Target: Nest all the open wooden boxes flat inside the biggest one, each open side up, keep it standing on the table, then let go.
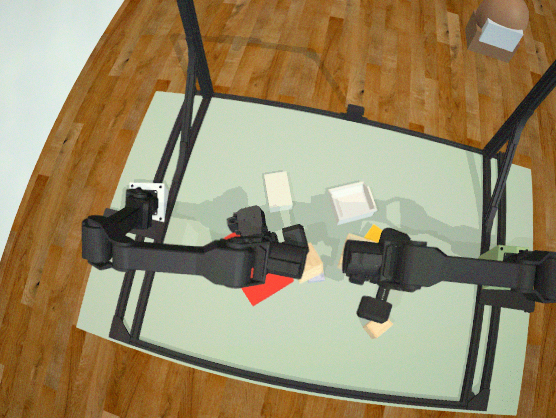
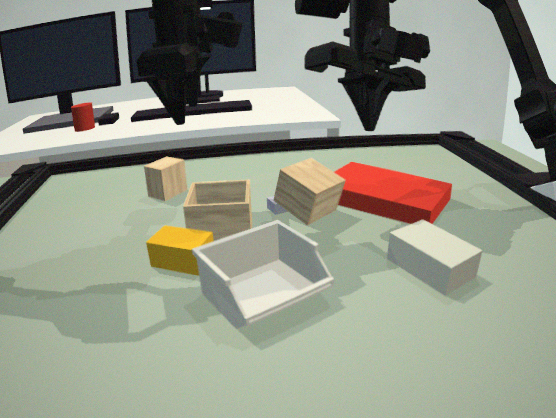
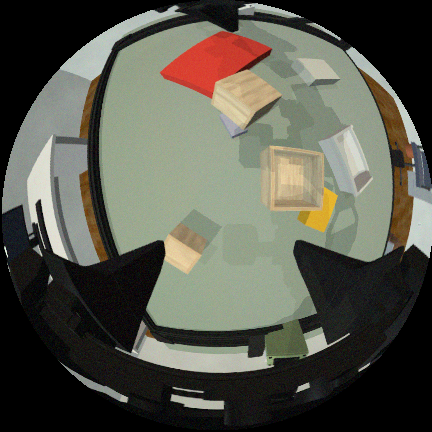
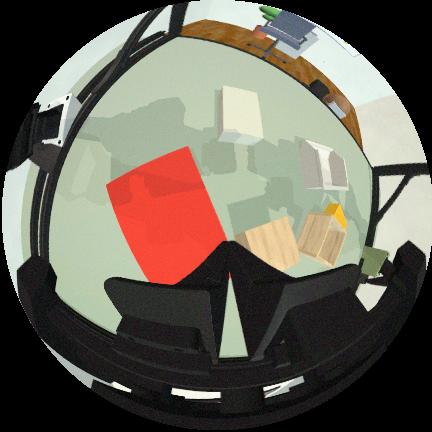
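Seen in the pictures: left gripper, fingertip midpoint: (image 1: 374, 284) (image 2: 187, 114) (image 3: 231, 248); right gripper, fingertip midpoint: (image 2: 369, 131) (image 3: 233, 30) (image 4: 227, 246); left arm's base, origin of the base link: (image 3: 285, 360) (image 4: 382, 264); right arm's base, origin of the base link: (image 1: 146, 202) (image 4: 52, 121).
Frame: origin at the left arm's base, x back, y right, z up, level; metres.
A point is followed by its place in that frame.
Note:
A wooden box (image 1: 354, 237) @(x -0.421, y 0.057, z -0.056 m) (image 2: 218, 215) @(x -0.402, y 0.057, z -0.064 m) (image 3: 267, 180) @(x -0.411, y -0.017, z -0.066 m) (image 4: 314, 235) @(x -0.445, y 0.024, z -0.072 m) stands open side up. A second wooden box (image 1: 313, 267) @(x -0.512, y -0.027, z -0.045 m) (image 2: 310, 192) @(x -0.519, y 0.030, z -0.062 m) (image 3: 245, 97) @(x -0.514, y -0.019, z -0.046 m) (image 4: 272, 244) @(x -0.540, y -0.003, z -0.054 m) is tilted beside the red block, over a small lavender block (image 2: 274, 205) @(x -0.485, y -0.020, z -0.097 m) (image 3: 232, 125) @(x -0.495, y -0.038, z -0.094 m); its opening does not show. A small wooden box (image 1: 378, 328) @(x -0.344, y -0.159, z -0.059 m) (image 2: 166, 178) @(x -0.343, y -0.123, z -0.076 m) (image 3: 185, 250) @(x -0.346, y -0.137, z -0.059 m) stands apart, with no opening visible. My left gripper (image 2: 180, 120) @(x -0.382, y -0.069, z 0.029 m) (image 3: 231, 248) @(x -0.382, y -0.069, z 0.029 m) is open and empty, above the table between the small box and the upright box. My right gripper (image 2: 369, 128) @(x -0.614, y -0.005, z 0.000 m) (image 4: 227, 246) @(x -0.614, y -0.005, z 0.000 m) is shut and empty, above the red block's edge near the tilted box.
A red block (image 1: 267, 288) @(x -0.613, y -0.080, z -0.084 m) (image 2: 395, 192) @(x -0.649, y 0.016, z -0.084 m) (image 3: 215, 62) @(x -0.623, y -0.031, z -0.084 m) (image 4: 165, 215) @(x -0.665, y -0.003, z -0.084 m) lies beside the tilted box. A yellow block (image 2: 175, 250) @(x -0.349, y 0.089, z -0.083 m) (image 3: 320, 212) @(x -0.350, y 0.064, z -0.078 m) and a white open bin (image 1: 352, 202) @(x -0.424, y 0.164, z -0.103 m) (image 2: 270, 285) @(x -0.437, y 0.150, z -0.103 m) stand close to the upright box. A white block (image 1: 277, 190) @(x -0.616, y 0.165, z -0.077 m) (image 2: 435, 255) @(x -0.598, y 0.193, z -0.076 m) stands farther off.

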